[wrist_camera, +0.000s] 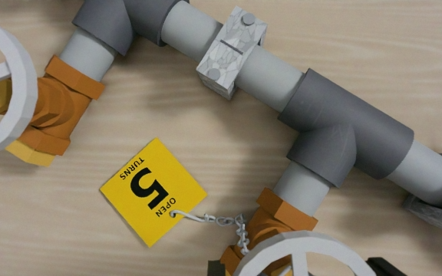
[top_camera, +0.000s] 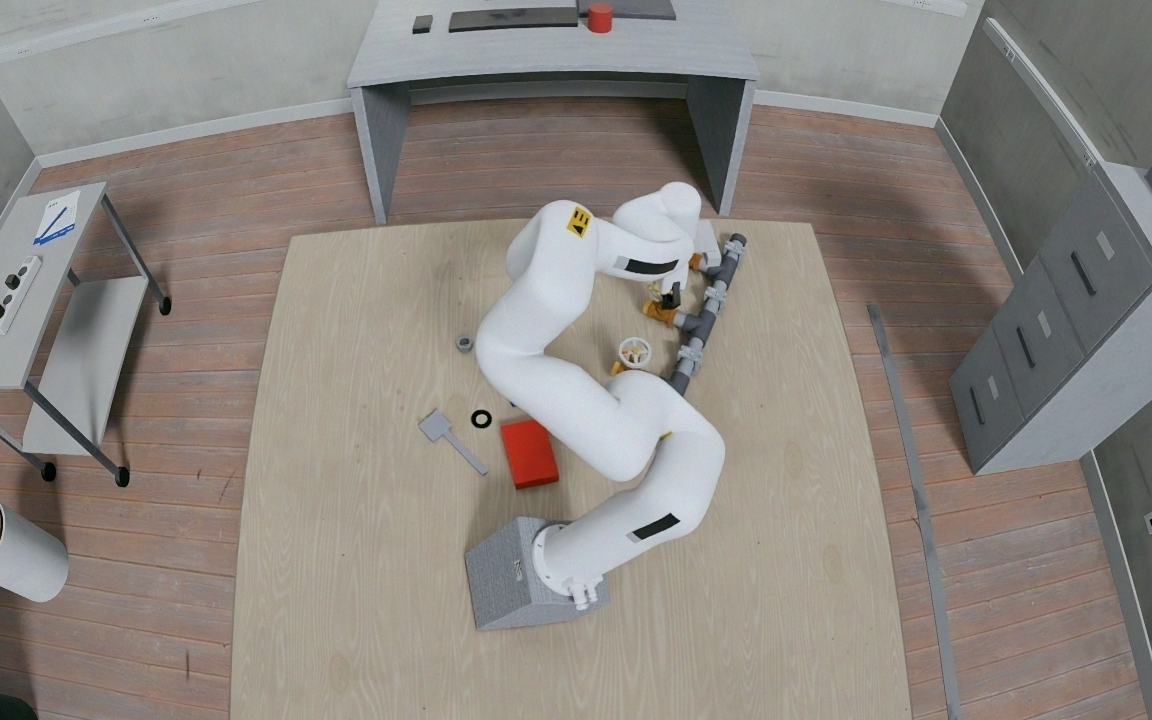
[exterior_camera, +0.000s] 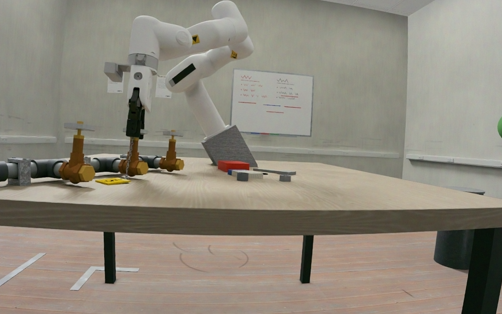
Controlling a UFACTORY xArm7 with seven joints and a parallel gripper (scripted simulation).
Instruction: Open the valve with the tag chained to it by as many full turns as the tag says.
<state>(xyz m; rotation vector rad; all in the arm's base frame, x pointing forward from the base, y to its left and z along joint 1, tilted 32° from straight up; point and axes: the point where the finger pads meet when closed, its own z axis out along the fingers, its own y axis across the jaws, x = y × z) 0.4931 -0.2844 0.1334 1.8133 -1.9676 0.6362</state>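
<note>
Now: the yellow tag 80 mm ahead of my hand, 30 mm to the right of it and 110 mm below it. From my hand the other things lie so: blue-and-white box (70 mm behind, 310 mm to the left, 110 mm below); red block (240 mm behind, 320 mm to the left, 100 mm below); grey nut (30 mm ahead, 400 mm to the left, 110 mm below).
</note>
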